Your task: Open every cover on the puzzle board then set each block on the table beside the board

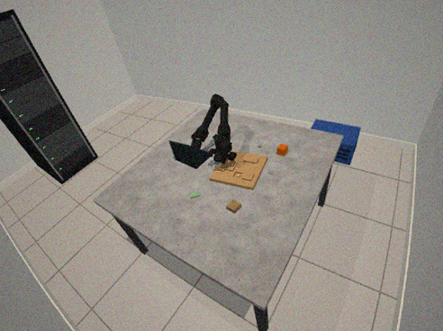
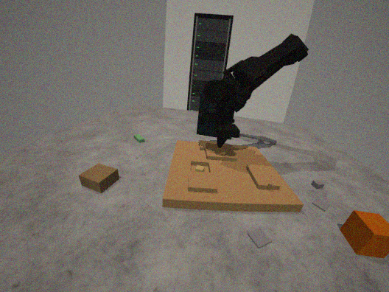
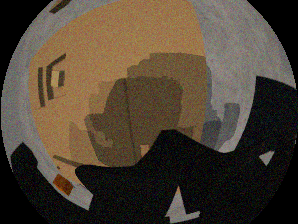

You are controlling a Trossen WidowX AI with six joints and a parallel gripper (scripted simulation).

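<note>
My gripper tip is 10 cm short of the tan puzzle board and 4 cm to the right of it. Also, from my gripper tip: small green piece: 30 cm to the right, 2 cm below; then orange cube: 28 cm ahead, 30 cm to the left; then brown block: 26 cm ahead, 25 cm to the right, 1 cm below.
</note>
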